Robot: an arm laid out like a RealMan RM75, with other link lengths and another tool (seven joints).
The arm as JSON. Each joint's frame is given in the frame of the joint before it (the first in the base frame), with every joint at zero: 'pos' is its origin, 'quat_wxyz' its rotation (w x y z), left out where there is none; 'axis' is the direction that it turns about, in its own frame. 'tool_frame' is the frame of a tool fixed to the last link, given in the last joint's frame.
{
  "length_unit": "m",
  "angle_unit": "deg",
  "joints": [
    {
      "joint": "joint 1",
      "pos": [
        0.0,
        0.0,
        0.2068
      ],
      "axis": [
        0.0,
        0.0,
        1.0
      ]
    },
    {
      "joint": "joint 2",
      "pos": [
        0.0,
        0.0,
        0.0
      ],
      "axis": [
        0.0,
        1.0,
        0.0
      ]
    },
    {
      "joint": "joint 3",
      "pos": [
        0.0,
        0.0,
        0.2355
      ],
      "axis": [
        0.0,
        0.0,
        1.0
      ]
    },
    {
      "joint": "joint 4",
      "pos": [
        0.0,
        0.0,
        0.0
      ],
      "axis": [
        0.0,
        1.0,
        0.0
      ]
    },
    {
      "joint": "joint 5",
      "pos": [
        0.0,
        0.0,
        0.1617
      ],
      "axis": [
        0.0,
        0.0,
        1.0
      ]
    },
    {
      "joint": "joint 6",
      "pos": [
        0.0,
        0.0,
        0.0
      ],
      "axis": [
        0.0,
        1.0,
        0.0
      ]
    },
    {
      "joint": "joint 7",
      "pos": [
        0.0,
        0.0,
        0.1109
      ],
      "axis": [
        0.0,
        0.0,
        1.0
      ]
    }
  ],
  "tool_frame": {
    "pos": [
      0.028,
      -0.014,
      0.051
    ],
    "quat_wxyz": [
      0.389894,
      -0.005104,
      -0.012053,
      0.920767
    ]
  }
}
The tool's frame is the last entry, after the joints.
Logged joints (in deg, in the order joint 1, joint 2, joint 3, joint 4, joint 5, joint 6, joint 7), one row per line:
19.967, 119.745, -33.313, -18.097, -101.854, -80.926, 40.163
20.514, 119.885, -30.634, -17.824, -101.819, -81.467, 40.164
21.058, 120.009, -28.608, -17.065, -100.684, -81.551, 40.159
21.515, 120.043, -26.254, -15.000, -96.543, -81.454, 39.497
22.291, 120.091, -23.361, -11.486, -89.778, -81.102, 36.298
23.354, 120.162, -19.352, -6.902, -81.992, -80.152, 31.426
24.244, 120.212, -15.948, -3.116, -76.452, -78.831, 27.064
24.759, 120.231, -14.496, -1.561, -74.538, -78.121, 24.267
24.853, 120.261, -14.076, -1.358, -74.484, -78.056, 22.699
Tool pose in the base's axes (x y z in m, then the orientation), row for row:
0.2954, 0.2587, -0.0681, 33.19, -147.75, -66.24
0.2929, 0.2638, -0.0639, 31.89, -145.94, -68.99
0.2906, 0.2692, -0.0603, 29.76, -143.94, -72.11
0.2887, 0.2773, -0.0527, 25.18, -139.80, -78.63
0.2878, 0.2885, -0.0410, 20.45, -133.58, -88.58
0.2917, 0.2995, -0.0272, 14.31, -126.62, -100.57
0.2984, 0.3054, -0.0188, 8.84, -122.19, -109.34
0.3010, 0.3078, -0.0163, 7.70, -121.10, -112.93
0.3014, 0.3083, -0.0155, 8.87, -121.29, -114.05
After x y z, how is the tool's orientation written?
As a rotation vector, in degrees.
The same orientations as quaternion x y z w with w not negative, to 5 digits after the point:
0.19915, -0.88655, -0.39746, 0.12805
0.19205, -0.87888, -0.41547, 0.13446
0.17994, -0.87033, -0.43601, 0.14159
0.15325, -0.85087, -0.47857, 0.15333
0.12493, -0.81605, -0.54114, 0.16005
0.08711, -0.77075, -0.61218, 0.15357
0.05332, -0.73707, -0.65955, 0.13739
0.04609, -0.72493, -0.67602, 0.12391
0.05284, -0.72261, -0.67947, 0.11558

